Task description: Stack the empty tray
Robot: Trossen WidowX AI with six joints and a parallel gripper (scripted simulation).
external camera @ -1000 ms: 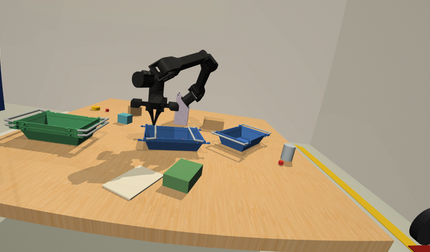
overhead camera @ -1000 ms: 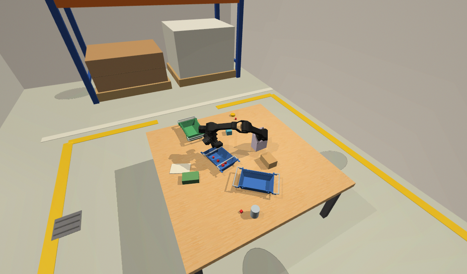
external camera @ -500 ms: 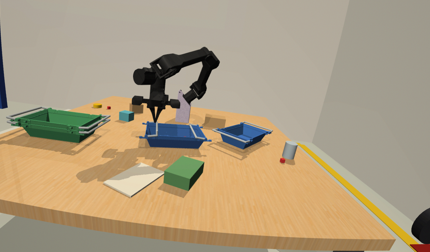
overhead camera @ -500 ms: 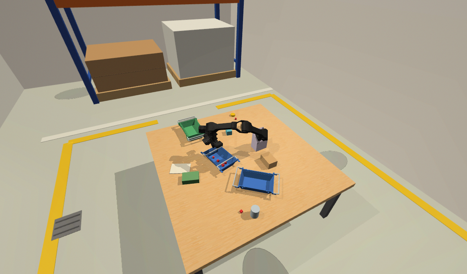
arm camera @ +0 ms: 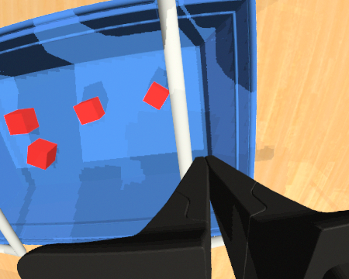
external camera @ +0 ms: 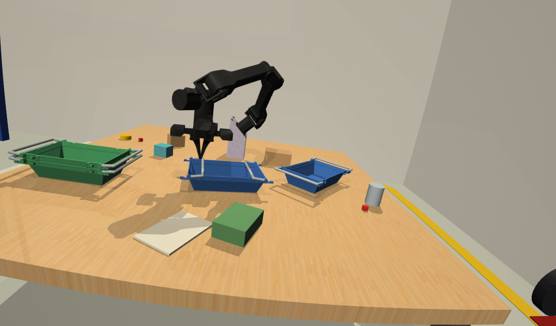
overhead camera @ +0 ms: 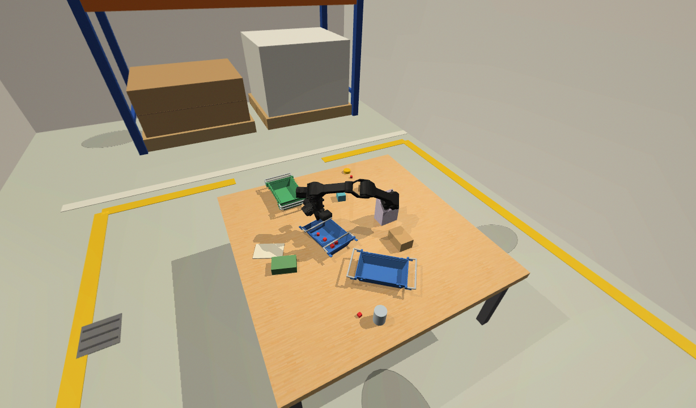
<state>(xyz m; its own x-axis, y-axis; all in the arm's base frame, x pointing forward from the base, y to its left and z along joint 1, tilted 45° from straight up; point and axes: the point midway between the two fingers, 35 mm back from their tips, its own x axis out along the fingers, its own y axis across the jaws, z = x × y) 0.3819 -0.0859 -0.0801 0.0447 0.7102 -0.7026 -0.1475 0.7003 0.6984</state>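
The blue tray is 120 mm behind my gripper tip, 430 mm to the left of it and 40 mm below it. The rest, counted from my gripper tip: cream sheet 290 mm ahead, 80 mm below; teal cube 270 mm behind, 190 mm to the right, 60 mm below; green block 260 mm ahead, 140 mm to the left, 70 mm below.
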